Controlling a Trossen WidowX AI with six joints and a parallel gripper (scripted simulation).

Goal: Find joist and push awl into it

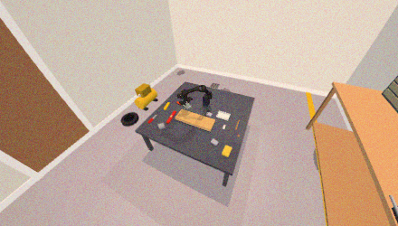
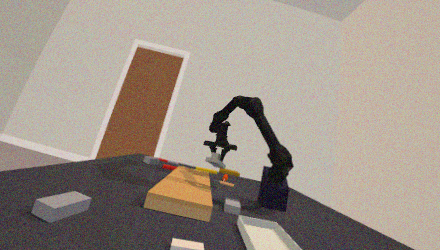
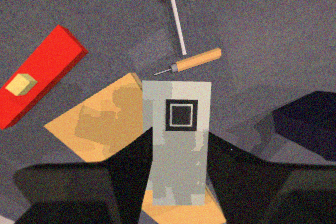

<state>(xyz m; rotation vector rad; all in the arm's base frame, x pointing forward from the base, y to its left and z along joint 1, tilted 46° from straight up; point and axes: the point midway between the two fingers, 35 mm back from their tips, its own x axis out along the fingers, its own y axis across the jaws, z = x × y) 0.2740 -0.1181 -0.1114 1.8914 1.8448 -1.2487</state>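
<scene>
Now: the square light 30 mm to the right of my gripper tip, 30 mm above it and 10 mm behind it. The rest, counted from my gripper tip: orange-handled screwdriver: 140 mm to the right, 110 mm below, 70 mm behind; then grey stud finder: 20 mm above, 10 mm to the right; then awl: 120 mm below, 50 mm to the right, 50 mm behind.
</scene>
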